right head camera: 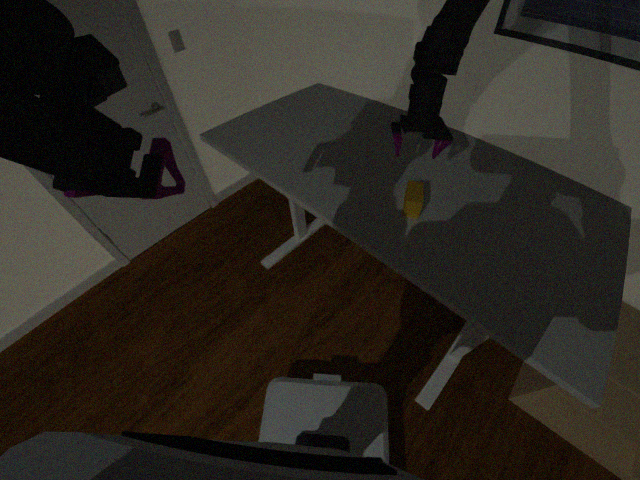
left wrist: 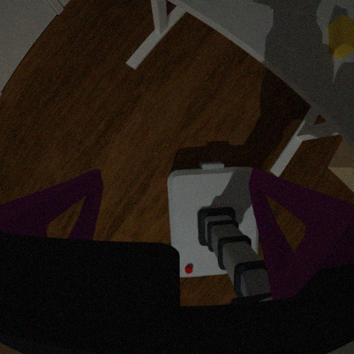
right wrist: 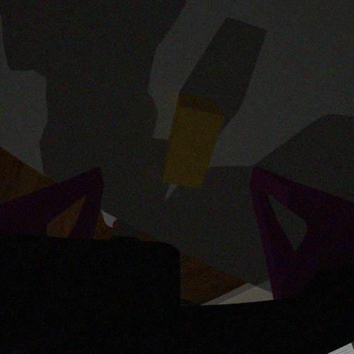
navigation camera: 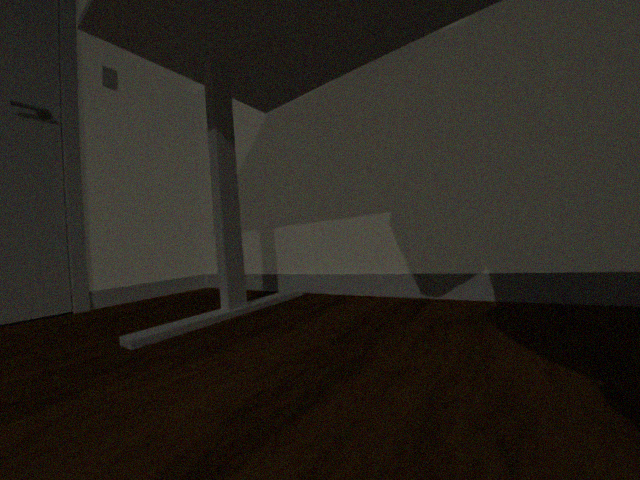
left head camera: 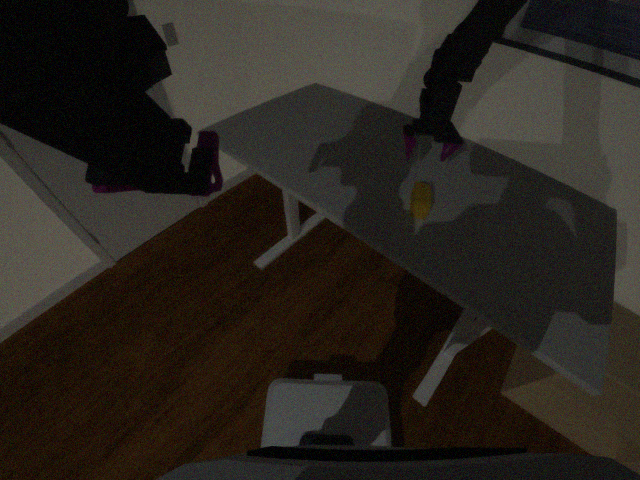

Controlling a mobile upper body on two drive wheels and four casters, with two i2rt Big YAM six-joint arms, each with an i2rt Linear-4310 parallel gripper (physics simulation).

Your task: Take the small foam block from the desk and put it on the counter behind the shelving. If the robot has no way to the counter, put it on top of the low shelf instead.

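Frame: origin at the left arm's base, x ahead, y left, z up, level; centimetres.
Seen in the pictures: left gripper, between the fingertips: (right head camera: 154,187) (left head camera: 186,184); right gripper, between the fingertips: (right head camera: 414,157) (left head camera: 424,159).
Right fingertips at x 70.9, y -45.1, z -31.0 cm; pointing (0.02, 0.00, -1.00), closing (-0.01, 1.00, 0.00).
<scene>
Offsets run from my right fingertips to a thing's top centre. "*": to the spot under its first point. Level surfaces: height alone.
The small foam block {dx -3.1, dy -1.5, dz -9.0 cm} (left head camera: 421,200) (right head camera: 413,198) (left wrist: 342,36) (right wrist: 194,145), yellow, stands on the grey desk {dz -15.0 cm} (left head camera: 496,258) (right head camera: 506,263) (right wrist: 95,100). My right gripper (left head camera: 428,149) (right head camera: 416,148) (right wrist: 176,175) is open and empty, above the desk and behind the block in the head views; in the right wrist view the block shows between and beyond its fingertips, with its shadow on the desk. My left gripper (left wrist: 175,176) is open and empty, out to the left of the desk, over the robot's base. The counter, the shelving and the low shelf do not show in these views.
The robot's white base (left head camera: 305,408) (right head camera: 299,403) stands in front of the desk. White desk legs (left head camera: 436,374) (right head camera: 439,379) (navigation camera: 227,222) reach the wooden floor. A door (right head camera: 180,206) (navigation camera: 31,206) is at the left. A dark framed panel {* dx +29.5, dy -50.9, dz +33.3 cm} (left head camera: 589,25) (right head camera: 584,20) is at the upper right. A tan surface (left head camera: 584,408) lies at the lower right.
</scene>
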